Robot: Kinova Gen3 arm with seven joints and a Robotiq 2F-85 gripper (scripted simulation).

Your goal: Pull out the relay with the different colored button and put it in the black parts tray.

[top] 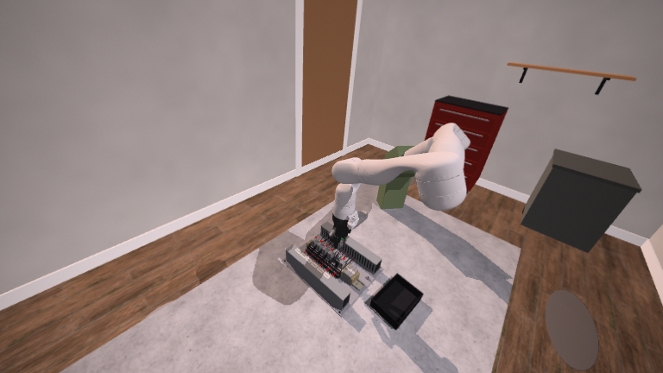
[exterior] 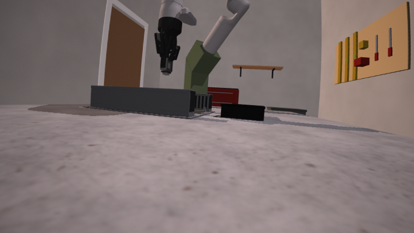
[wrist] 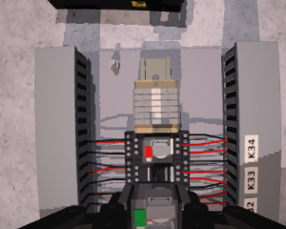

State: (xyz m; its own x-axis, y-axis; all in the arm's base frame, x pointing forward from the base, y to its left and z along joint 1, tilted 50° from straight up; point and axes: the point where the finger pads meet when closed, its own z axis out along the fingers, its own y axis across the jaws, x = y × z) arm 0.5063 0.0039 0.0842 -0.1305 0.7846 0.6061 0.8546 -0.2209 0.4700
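The black parts tray lies 240 mm to the left of my hand, 130 mm below it and 80 mm behind it. From my hand the other things lie so: relay 10 mm below.
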